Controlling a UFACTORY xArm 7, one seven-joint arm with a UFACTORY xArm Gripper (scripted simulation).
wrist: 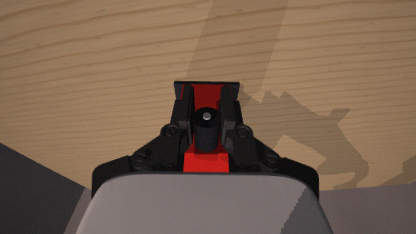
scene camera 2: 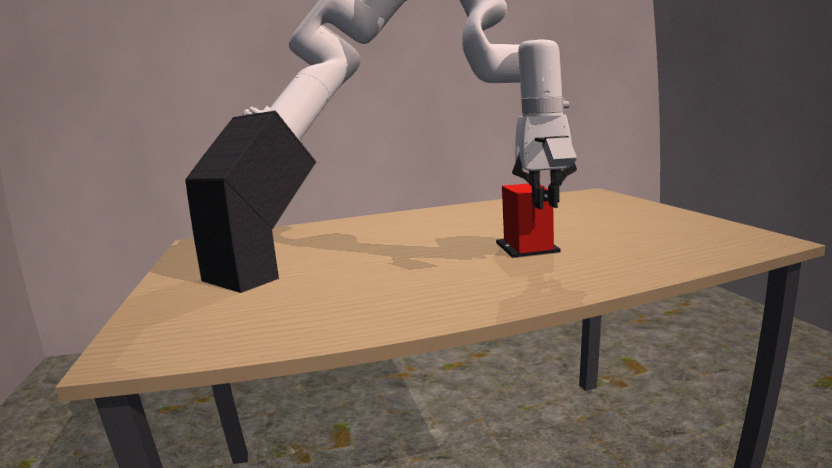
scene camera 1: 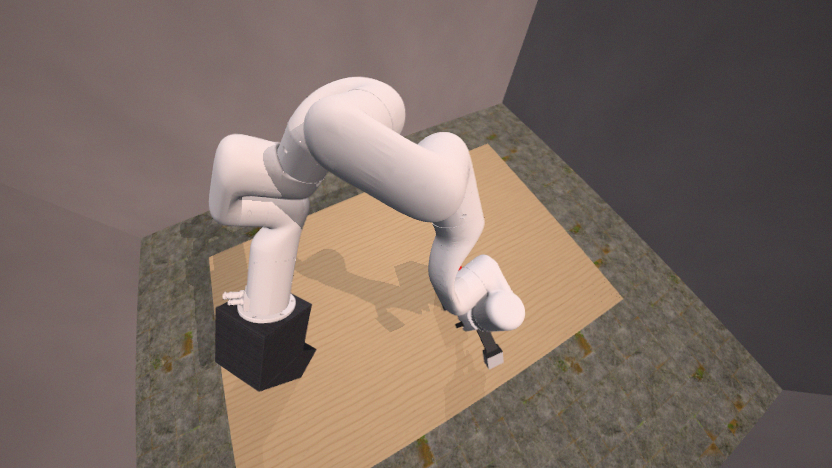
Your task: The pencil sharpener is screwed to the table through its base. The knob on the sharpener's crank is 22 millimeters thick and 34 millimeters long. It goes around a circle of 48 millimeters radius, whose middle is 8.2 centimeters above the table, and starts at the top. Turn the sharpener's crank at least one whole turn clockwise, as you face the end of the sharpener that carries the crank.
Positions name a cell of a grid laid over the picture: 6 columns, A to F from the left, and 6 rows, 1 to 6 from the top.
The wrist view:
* my gripper: C3
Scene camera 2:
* my gripper: D3
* red pencil sharpener: D4
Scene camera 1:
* my gripper: D5
